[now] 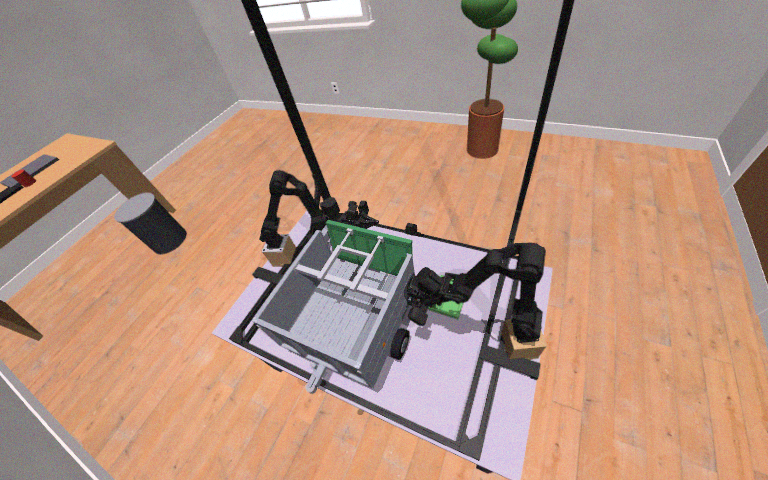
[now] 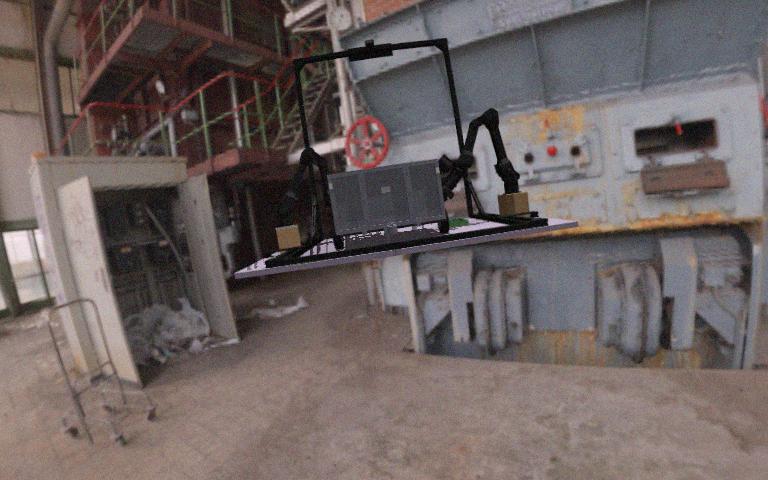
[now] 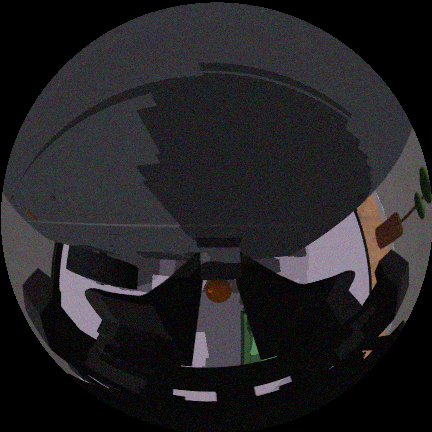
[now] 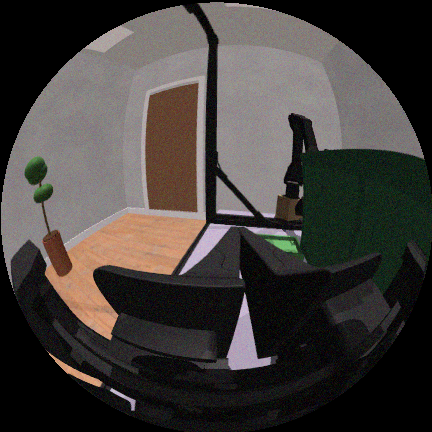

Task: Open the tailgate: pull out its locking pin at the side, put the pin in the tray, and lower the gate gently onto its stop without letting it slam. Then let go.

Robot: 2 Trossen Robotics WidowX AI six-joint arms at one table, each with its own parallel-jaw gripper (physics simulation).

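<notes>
A grey trailer stands on the lilac table, and its green tailgate stands upright at the far end. The locking pin, with an orange ball knob, sticks out of a small grey bracket on the trailer's side wall. My left gripper is shut on the pin's knob, tight against the side wall. The green tray lies on the table just under the left arm. My right gripper is shut and empty, just behind the tailgate's top edge.
A trailer wheel sits just below the left gripper. Black frame posts rise behind the trailer and at the right. Tan mounting blocks carry the arms. A potted plant stands on the wooden floor.
</notes>
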